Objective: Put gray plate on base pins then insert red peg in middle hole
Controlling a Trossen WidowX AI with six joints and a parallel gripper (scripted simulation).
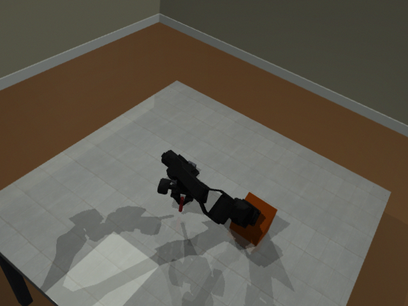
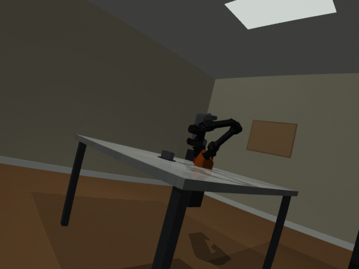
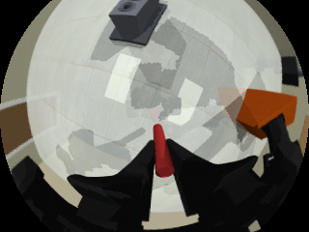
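Right now the gray plate is 10 cm ahead of my gripper tip, 18 cm to the right of it and 2 cm below it. Round my gripper tip: dark base 10 cm ahead, 18 cm to the right, 6 cm below; then red peg right at my gripper tip.
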